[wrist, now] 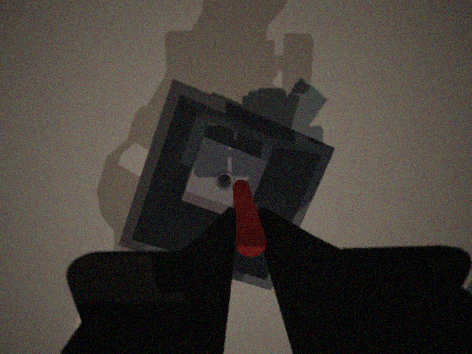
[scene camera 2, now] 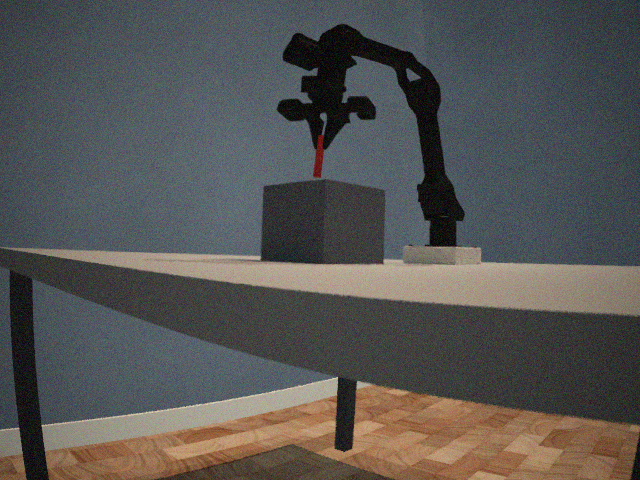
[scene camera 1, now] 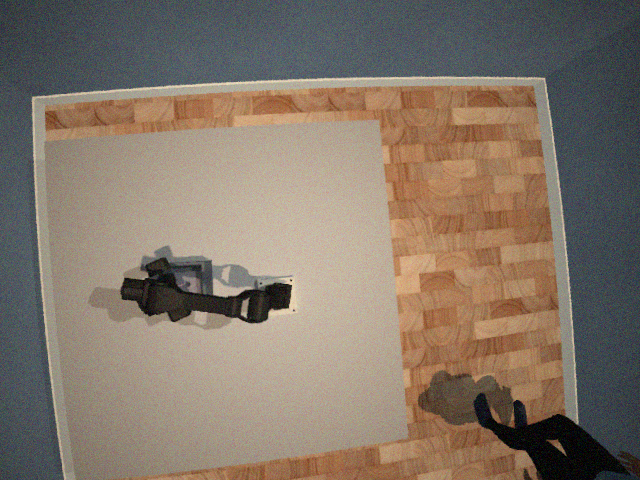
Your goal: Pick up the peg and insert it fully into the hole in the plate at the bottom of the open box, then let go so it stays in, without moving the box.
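Frame: origin at the arm's base, x ahead, y left, z up, level; centimetres.
Seen in the pictures: gripper, between the fingertips: (wrist: 246, 215) (scene camera 2: 320, 149); arm's base, origin of its link: (scene camera 2: 443, 247) (scene camera 1: 282, 293).
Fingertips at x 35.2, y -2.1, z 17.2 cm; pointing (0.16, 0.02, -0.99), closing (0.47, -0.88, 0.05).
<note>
Offsets run from my fingertips to a thing's top centre. Level surfaces: height alone.
A red peg {dx +0.1, dy -0.1, dz +2.7 cm} (scene camera 2: 318, 157) (wrist: 247, 220) is held between the fingertips of my gripper (scene camera 2: 321, 144) (wrist: 246, 215), which is shut on it. The peg points down, slightly tilted, and its lower end is just above the rim level of the box in scene camera 2. The dark grey open box {dx -1.1, dy +0.3, dz -7.2 cm} (scene camera 1: 206, 276) (scene camera 2: 323, 222) (wrist: 150, 165) stands on the table, partly hidden under the arm in scene camera 1. The pale plate {dx -1.1, dy +0.3, dz -14.9 cm} (wrist: 205, 192) lies at the bottom of the box. Its round hole (wrist: 224, 180) shows left of the peg's lower end in the wrist view.
The arm's pale base (scene camera 1: 293, 304) (scene camera 2: 440, 255) stands on the table {dz -21.0 cm} (scene camera 1: 232, 387) (scene camera 2: 206, 266) to the right of the box. The box walls rise around the plate. The arm's shadows fall across the box and the table. A person's dark legs (scene camera 1: 537, 434) show at the lower right in scene camera 1.
</note>
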